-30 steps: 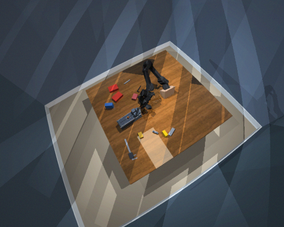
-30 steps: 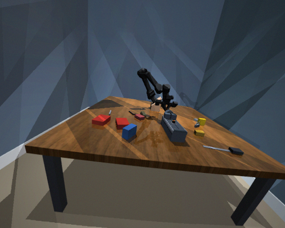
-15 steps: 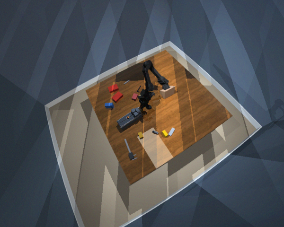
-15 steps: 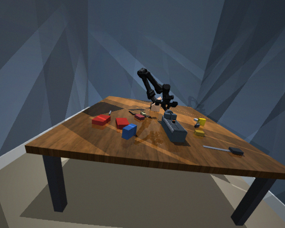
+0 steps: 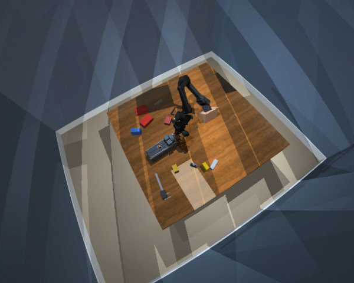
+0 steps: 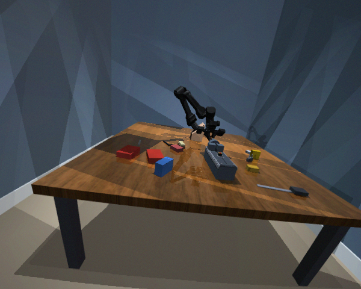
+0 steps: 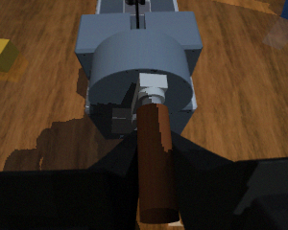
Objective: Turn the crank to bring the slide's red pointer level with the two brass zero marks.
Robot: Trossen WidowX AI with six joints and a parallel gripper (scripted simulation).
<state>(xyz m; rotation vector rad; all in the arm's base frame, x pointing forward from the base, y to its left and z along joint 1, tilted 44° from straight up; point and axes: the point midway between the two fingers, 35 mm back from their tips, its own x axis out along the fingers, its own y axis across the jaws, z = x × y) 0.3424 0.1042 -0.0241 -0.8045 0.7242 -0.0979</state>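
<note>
Right now the brown crank handle is 2 cm behind my gripper tip and 2 cm above it. Round my gripper tip: pink block: 22 cm to the right, 8 cm below, 1 cm behind; then ochre block: 25 cm to the left, 12 cm ahead, 8 cm below; then red pointer: 16 cm ahead, 3 cm to the left, 1 cm below.
</note>
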